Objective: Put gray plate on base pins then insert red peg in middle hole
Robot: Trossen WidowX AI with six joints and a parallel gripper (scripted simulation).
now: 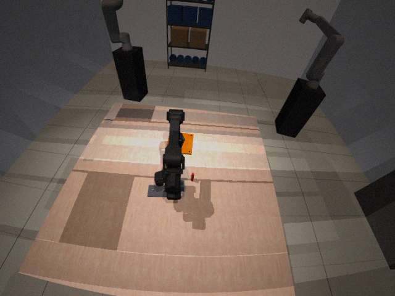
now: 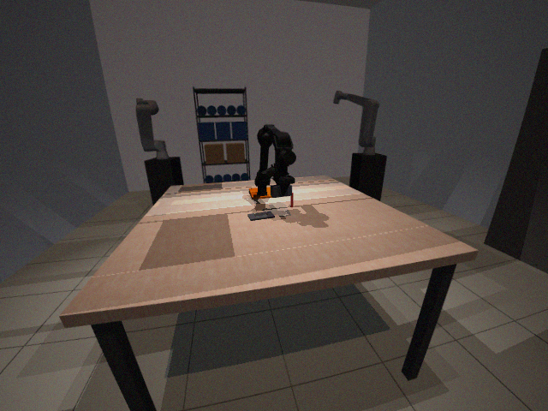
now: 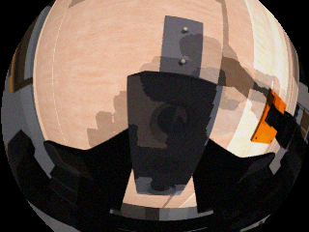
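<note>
The gray base is 10 cm to the right of my gripper tip and 10 cm below it. From my gripper tip the other things lie so: red peg: 12 cm behind, 7 cm to the left, 7 cm below; gray plate: 3 cm above.
</note>
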